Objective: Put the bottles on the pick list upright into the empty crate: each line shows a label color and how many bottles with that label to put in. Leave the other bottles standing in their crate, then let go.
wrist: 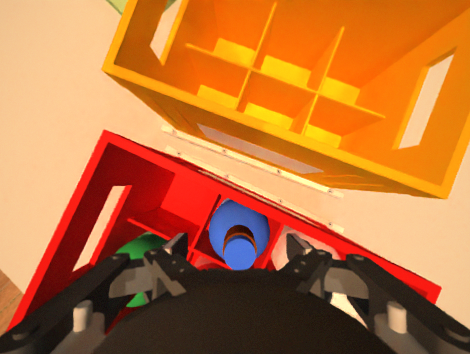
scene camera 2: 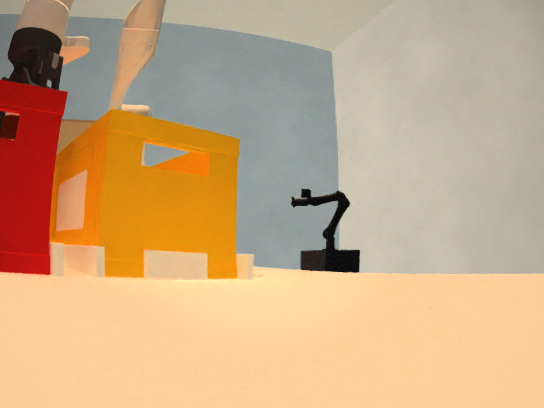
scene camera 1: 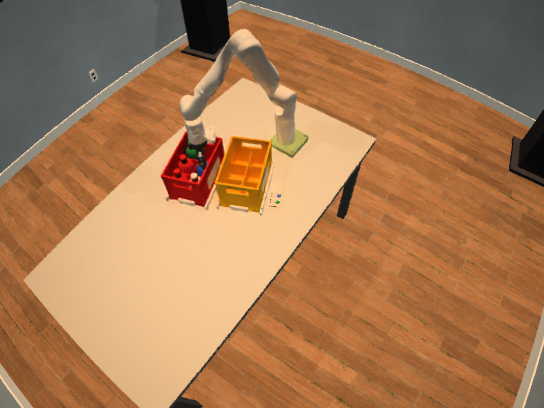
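Pixels of known places: gripper, fingertip midpoint: (wrist: 237, 244) (scene camera 1: 203, 160); arm's base, link origin: (scene camera 1: 285, 138).
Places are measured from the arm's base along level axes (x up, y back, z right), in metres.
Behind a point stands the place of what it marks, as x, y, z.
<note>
The red crate (scene camera 1: 185, 194) {0.041, -0.544, 0.217} (scene camera 2: 30, 190) {0.046, -0.528, 0.153} (wrist: 61, 225) {0.147, -0.278, 0.272} holds upright bottles: a blue one (scene camera 1: 200, 170) {0.090, -0.428, 0.206} (wrist: 230, 217) {0.094, -0.379, 0.197}, a green one (scene camera 1: 191, 152) {0.091, -0.361, 0.308} (wrist: 142, 243) {0.076, -0.320, 0.289}, a white one (scene camera 1: 194, 177) {0.133, -0.495, 0.180} (wrist: 321, 245) {0.085, -0.476, 0.160} and red ones, one near the middle (scene camera 1: 186, 166) {0.092, -0.440, 0.277}. My gripper (scene camera 1: 201, 159) {0.125, -0.395, 0.205} (wrist: 237, 244) {0.125, -0.395, 0.205} is open, pointing down inside the red crate's rim, with its fingers on either side of the blue bottle's neck in the wrist view. Its fingertips are hidden in scene camera 2. The yellow crate (scene camera 1: 227, 200) {0.028, -0.474, 0.038} (scene camera 2: 170, 215) {0.041, -0.459, -0.006} (wrist: 275, 132) {0.147, -0.360, 0.116} has empty compartments. The pick list (scene camera 1: 275, 200) {-0.027, -0.341, -0.128} shows blue and green marks; its counts are too small to read.
The yellow crate stands close beside the red one, its wall and rim rising between compartments and gap. White corner strips (scene camera 2: 175, 264) {-0.012, -0.471, -0.010} hold the crates on the table (scene camera 1: 150, 260) {-0.028, -0.866, 0.194}. My arm's base stands on a green plate (scene camera 1: 301, 144) {0.001, -0.001, -0.089} behind the yellow crate.
</note>
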